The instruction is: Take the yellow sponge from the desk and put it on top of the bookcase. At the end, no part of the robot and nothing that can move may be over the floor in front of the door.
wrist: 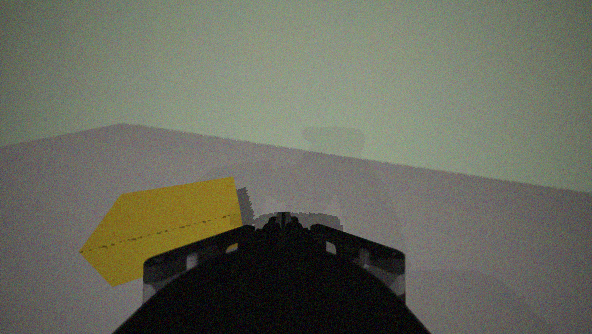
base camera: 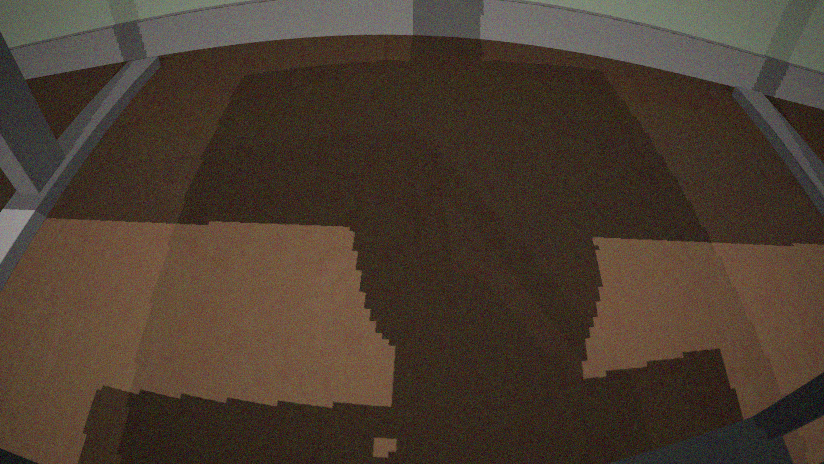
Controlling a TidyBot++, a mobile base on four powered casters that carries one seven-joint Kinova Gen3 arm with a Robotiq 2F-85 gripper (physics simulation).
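Frame: origin at the arm's base, x left, y back, z up, level; centimetres.
Where they show: gripper, between the fingertips: (wrist: 283, 221).
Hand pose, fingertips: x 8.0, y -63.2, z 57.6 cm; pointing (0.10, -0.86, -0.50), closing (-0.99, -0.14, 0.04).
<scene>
After its pixels a point has its place.
The yellow sponge (wrist: 175, 207) @(x 17.5, y -61.3, z 59.8 cm) lies on a pale grey-purple surface (wrist: 460, 225) @(x -14.8, y -68.3, z 55.3 cm), which looks like the desk top, in the lower left of the wrist view. My gripper (wrist: 283, 221) @(x 8.0, y -63.2, z 57.7 cm) is shut and empty, with its fingertips to the right of the sponge. My left finger linkage hides the sponge's lower right part. The gap between fingertips and surface is hard to judge. The bookcase and the door do not show in either view.
A pale green wall (wrist: 280, 65) @(x 14.0, y -92.6, z 72.8 cm) rises behind the surface. In the base camera view, grey bars (base camera: 95, 123) (base camera: 787, 144) run along the left and right sides above the brown floor (base camera: 259, 299) @(x 11.6, y -35.3, z -39.7 cm). A wall with a grey skirting (base camera: 299, 23) @(x 13.8, y -91.3, z -36.4 cm) crosses the far side. A dark post (base camera: 28, 121) @(x 48.7, y -55.8, z -28.1 cm) stands at left.
</scene>
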